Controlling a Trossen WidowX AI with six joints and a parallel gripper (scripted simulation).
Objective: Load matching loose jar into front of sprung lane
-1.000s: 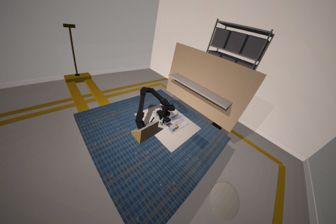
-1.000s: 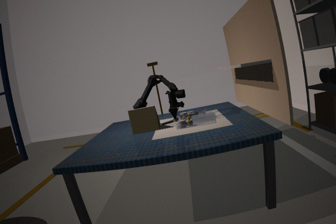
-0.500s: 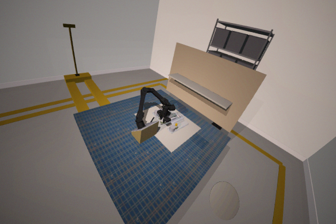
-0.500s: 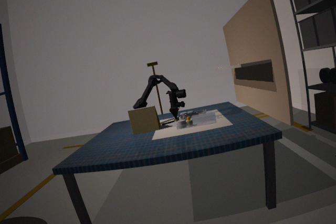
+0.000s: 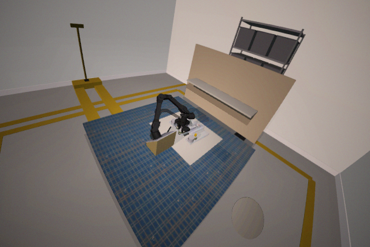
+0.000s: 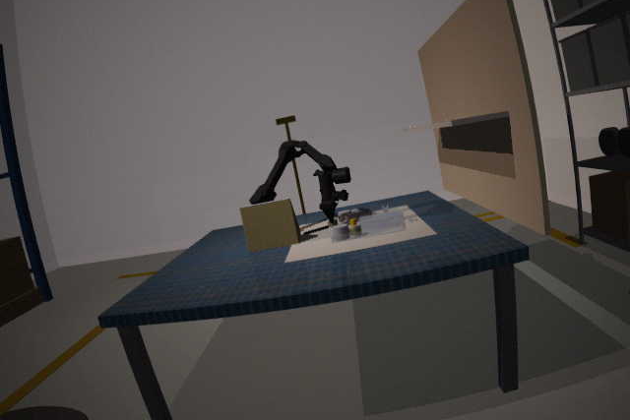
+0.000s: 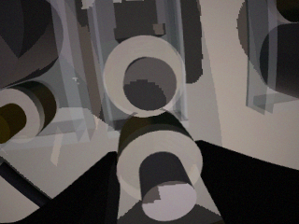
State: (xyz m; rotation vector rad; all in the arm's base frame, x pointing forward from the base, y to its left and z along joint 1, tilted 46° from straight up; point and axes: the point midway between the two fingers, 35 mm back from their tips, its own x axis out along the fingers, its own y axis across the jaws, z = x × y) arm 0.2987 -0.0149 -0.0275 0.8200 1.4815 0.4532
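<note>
The white mat lies 9 cm ahead of my gripper tip, 5 cm below it and 2 cm to the right of it. Also, from my gripper tip: shelf (53 cm ahead, 32 cm above, 7 cm to the right); clear lane unit (17 cm ahead, 6 cm to the right, 3 cm below); brown wall board (64 cm ahead, 35 cm above, 8 cm to the right).
</note>
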